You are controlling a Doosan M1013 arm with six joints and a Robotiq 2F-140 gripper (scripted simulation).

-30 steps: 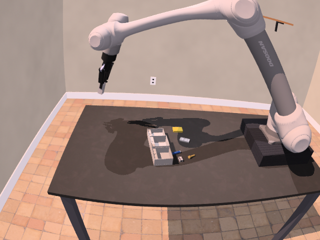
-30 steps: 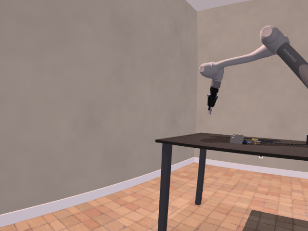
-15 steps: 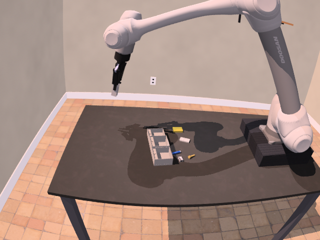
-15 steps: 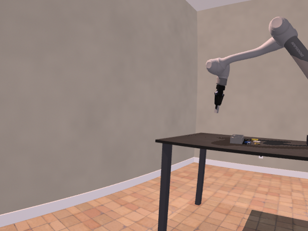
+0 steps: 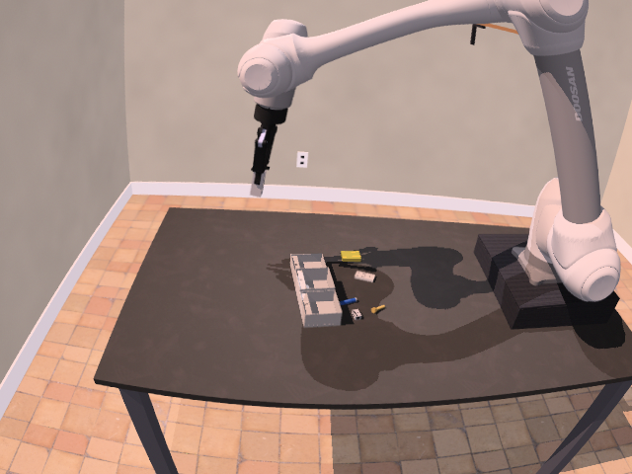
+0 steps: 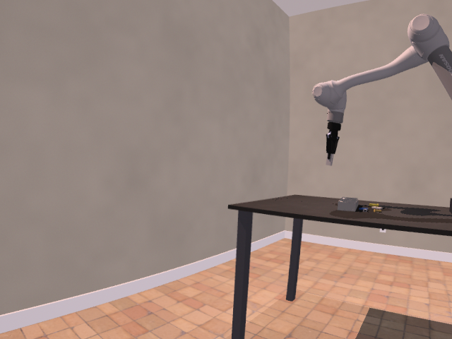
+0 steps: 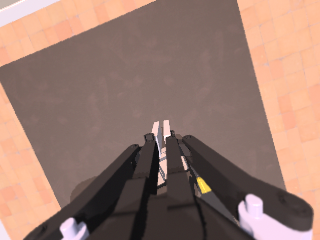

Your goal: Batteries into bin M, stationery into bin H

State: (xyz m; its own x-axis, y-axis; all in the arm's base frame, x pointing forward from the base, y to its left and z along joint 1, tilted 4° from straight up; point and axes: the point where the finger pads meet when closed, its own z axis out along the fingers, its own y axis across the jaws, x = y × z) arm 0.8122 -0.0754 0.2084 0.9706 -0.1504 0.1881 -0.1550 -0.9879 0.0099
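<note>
The three joined white bins lies 22 cm below my hand, 15 cm behind it and 11 cm to the left of it. Round my hand: small white block (28 cm behind, 23 cm below, 4 cm to the left); small blue thing (23 cm below, 23 cm behind, 15 cm to the left); yellow block (25 cm behind, 23 cm below, 5 cm to the right).
</note>
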